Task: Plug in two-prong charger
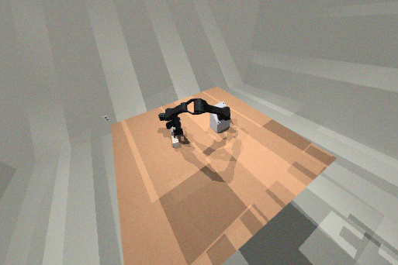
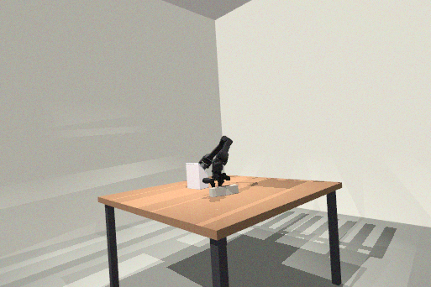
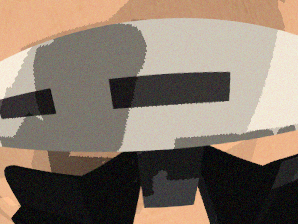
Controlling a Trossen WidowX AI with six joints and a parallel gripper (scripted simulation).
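Now: the black two-prong charger 20 mm ahead of my gripper tip and 10 mm above it.
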